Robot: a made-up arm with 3 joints. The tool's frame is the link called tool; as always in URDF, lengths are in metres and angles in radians. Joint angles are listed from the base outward.
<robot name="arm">
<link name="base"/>
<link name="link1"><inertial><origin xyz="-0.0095 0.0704 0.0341"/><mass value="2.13"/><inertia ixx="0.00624" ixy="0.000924" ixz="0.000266" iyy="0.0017" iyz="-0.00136" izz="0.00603"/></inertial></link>
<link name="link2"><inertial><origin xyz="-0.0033 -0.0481 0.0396"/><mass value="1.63"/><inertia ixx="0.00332" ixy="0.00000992" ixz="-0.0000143" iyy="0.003" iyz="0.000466" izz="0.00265"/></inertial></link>
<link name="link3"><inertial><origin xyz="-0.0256 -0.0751 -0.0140"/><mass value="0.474"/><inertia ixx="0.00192" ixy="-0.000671" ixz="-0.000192" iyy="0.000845" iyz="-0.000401" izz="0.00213"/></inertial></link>
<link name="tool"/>
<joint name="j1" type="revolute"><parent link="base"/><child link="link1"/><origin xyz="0 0 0.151" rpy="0 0 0"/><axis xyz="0 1 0"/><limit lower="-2.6" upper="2.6"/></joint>
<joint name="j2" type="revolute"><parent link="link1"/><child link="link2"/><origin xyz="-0.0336 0.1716 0.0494" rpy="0 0 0"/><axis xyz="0 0 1"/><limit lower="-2.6" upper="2.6"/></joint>
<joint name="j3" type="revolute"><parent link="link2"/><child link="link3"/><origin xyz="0.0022 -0.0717 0.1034" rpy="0 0 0"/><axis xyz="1 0 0"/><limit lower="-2.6" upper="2.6"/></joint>
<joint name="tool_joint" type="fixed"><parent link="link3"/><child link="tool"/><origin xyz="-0.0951 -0.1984 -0.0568" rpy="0 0 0"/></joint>
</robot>
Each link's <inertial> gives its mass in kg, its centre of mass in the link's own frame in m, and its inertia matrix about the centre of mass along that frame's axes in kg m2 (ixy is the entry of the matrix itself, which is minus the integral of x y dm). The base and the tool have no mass. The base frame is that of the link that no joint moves.
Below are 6 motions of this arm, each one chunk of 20 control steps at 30 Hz.
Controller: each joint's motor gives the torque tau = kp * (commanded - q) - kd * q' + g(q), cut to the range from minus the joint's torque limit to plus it. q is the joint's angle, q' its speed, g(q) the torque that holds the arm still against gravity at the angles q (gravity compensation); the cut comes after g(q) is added. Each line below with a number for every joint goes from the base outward.
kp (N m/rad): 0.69 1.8 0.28
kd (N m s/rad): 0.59 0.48 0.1
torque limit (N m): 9 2.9 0.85
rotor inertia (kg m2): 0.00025 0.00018 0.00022
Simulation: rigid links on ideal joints. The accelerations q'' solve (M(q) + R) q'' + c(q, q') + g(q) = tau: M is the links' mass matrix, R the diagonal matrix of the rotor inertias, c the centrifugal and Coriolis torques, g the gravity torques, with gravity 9.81 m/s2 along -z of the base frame. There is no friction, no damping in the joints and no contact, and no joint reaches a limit. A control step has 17 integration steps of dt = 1/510 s. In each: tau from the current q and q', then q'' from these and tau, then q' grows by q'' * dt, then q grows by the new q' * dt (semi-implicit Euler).
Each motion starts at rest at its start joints. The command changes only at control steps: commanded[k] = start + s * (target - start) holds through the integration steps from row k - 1 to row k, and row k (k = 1, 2, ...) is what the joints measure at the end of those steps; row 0 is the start. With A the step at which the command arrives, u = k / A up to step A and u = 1 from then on. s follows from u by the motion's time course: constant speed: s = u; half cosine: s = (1 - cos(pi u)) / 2; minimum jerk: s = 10 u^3 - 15 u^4 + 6 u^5; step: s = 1 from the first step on.
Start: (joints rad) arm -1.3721 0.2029 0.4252
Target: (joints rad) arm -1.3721 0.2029 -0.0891
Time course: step
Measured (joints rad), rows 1 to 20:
1: -1.3726 0.2026 0.4110
2: -1.3733 0.2021 0.3807
3: -1.3740 0.2018 0.3437
4: -1.3744 0.2017 0.3052
5: -1.3746 0.2017 0.2677
6: -1.3746 0.2018 0.2325
7: -1.3744 0.2020 0.2000
8: -1.3742 0.2022 0.1703
9: -1.3740 0.2024 0.1435
10: -1.3737 0.2026 0.1192
11: -1.3734 0.2028 0.0974
12: -1.3732 0.2030 0.0779
13: -1.3729 0.2031 0.0604
14: -1.3727 0.2032 0.0446
15: -1.3725 0.2032 0.0306
16: -1.3723 0.2033 0.0180
17: -1.3722 0.2033 0.0067
18: -1.3721 0.2033 -0.0034
19: -1.3720 0.2033 -0.0124
20: -1.3719 0.2033 -0.0205

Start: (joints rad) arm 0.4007 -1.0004 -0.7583
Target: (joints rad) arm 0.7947 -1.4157 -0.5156
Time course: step
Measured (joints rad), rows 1 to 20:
1: 0.4090 -1.0229 -0.7354
2: 0.4215 -1.0622 -0.7059
3: 0.4335 -1.1036 -0.6821
4: 0.4447 -1.1428 -0.6629
5: 0.4555 -1.1785 -0.6469
6: 0.4660 -1.2102 -0.6330
7: 0.4764 -1.2381 -0.6208
8: 0.4867 -1.2624 -0.6099
9: 0.4970 -1.2835 -0.6002
10: 0.5073 -1.3018 -0.5917
11: 0.5175 -1.3176 -0.5841
12: 0.5276 -1.3312 -0.5774
13: 0.5376 -1.3429 -0.5716
14: 0.5474 -1.3530 -0.5665
15: 0.5570 -1.3617 -0.5619
16: 0.5664 -1.3692 -0.5580
17: 0.5756 -1.3757 -0.5545
18: 0.5845 -1.3812 -0.5515
19: 0.5931 -1.3860 -0.5488
20: 0.6015 -1.3902 -0.5464

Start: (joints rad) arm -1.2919 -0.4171 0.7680
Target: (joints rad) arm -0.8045 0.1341 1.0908
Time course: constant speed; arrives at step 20
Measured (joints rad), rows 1 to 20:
1: -1.2920 -0.4156 0.7687
2: -1.2919 -0.4114 0.7708
3: -1.2914 -0.4046 0.7743
4: -1.2902 -0.3953 0.7791
5: -1.2881 -0.3837 0.7850
6: -1.2852 -0.3701 0.7919
7: -1.2813 -0.3546 0.7997
8: -1.2765 -0.3376 0.8081
9: -1.2709 -0.3191 0.8172
10: -1.2643 -0.2995 0.8268
11: -1.2569 -0.2787 0.8368
12: -1.2487 -0.2570 0.8474
13: -1.2397 -0.2345 0.8583
14: -1.2300 -0.2113 0.8695
15: -1.2196 -0.1875 0.8812
16: -1.2085 -0.1632 0.8931
17: -1.1968 -0.1384 0.9054
18: -1.1845 -0.1132 0.9179
19: -1.1717 -0.0877 0.9307
20: -1.1583 -0.0619 0.9438

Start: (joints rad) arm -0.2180 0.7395 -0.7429
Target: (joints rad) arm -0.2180 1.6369 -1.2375
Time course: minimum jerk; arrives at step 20
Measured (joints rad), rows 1 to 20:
1: -0.2180 0.7396 -0.7429
2: -0.2182 0.7401 -0.7430
3: -0.2187 0.7417 -0.7434
4: -0.2196 0.7457 -0.7445
5: -0.2212 0.7529 -0.7469
6: -0.2235 0.7647 -0.7510
7: -0.2263 0.7818 -0.7575
8: -0.2294 0.8049 -0.7668
9: -0.2327 0.8344 -0.7790
10: -0.2358 0.8703 -0.7943
11: -0.2384 0.9121 -0.8126
12: -0.2401 0.9592 -0.8335
13: -0.2409 1.0106 -0.8567
14: -0.2406 1.0649 -0.8816
15: -0.2392 1.1206 -0.9073
16: -0.2368 1.1762 -0.9332
17: -0.2337 1.2301 -0.9583
18: -0.2301 1.2807 -0.9821
19: -0.2264 1.3271 -1.0039
20: -0.2228 1.3684 -1.0237

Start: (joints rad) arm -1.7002 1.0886 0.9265
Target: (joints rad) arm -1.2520 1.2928 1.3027
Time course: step
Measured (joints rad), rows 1 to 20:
1: -1.6967 1.0999 0.9393
2: -1.6869 1.1195 0.9640
3: -1.6734 1.1400 0.9919
4: -1.6579 1.1591 1.0196
5: -1.6419 1.1763 1.0458
6: -1.6259 1.1915 1.0701
7: -1.6104 1.2048 1.0924
8: -1.5954 1.2163 1.1126
9: -1.5811 1.2264 1.1311
10: -1.5674 1.2351 1.1478
11: -1.5543 1.2426 1.1629
12: -1.5418 1.2492 1.1766
13: -1.5298 1.2549 1.1890
14: -1.5184 1.2598 1.2002
15: -1.5075 1.2641 1.2104
16: -1.4970 1.2679 1.2195
17: -1.4870 1.2711 1.2278
18: -1.4774 1.2739 1.2352
19: -1.4682 1.2764 1.2419
20: -1.4594 1.2785 1.2479

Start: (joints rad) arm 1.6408 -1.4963 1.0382
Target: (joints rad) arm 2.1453 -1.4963 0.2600
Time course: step
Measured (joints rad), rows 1 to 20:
1: 1.6444 -1.4980 1.0171
2: 1.6531 -1.4997 0.9721
3: 1.6649 -1.5003 0.9172
4: 1.6785 -1.5001 0.8597
5: 1.6932 -1.4995 0.8033
6: 1.7085 -1.4987 0.7498
7: 1.7241 -1.4979 0.7003
8: 1.7397 -1.4972 0.6548
9: 1.7553 -1.4966 0.6135
10: 1.7706 -1.4960 0.5760
11: 1.7857 -1.4956 0.5422
12: 1.8004 -1.4953 0.5118
13: 1.8147 -1.4951 0.4844
14: 1.8286 -1.4949 0.4598
15: 1.8421 -1.4948 0.4378
16: 1.8551 -1.4948 0.4180
17: 1.8677 -1.4947 0.4002
18: 1.8797 -1.4948 0.3844
19: 1.8913 -1.4948 0.3702
20: 1.9025 -1.4949 0.3575

